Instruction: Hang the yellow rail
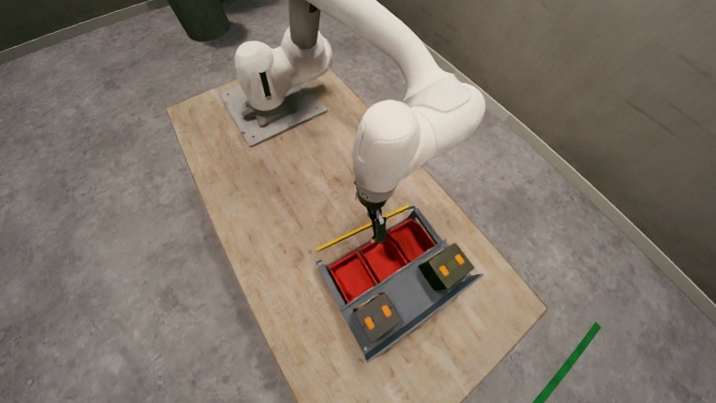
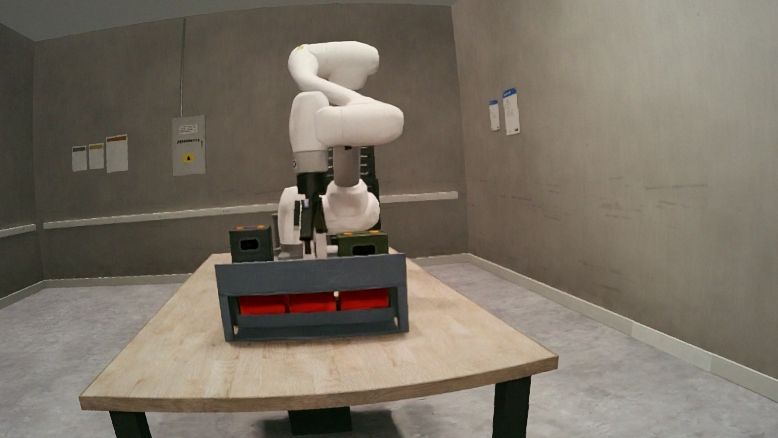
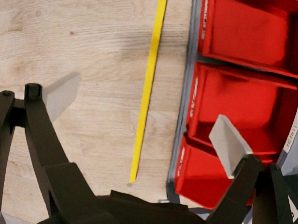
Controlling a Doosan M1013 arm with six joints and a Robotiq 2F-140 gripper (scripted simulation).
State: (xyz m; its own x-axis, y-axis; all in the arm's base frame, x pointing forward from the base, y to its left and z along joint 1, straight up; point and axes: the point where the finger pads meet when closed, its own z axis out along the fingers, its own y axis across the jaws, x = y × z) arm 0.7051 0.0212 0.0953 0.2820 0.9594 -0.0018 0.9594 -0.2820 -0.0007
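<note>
Now: the yellow rail 11 cm below my hand. Round my hand: dark box: 23 cm ahead, 15 cm to the right, 5 cm above.
</note>
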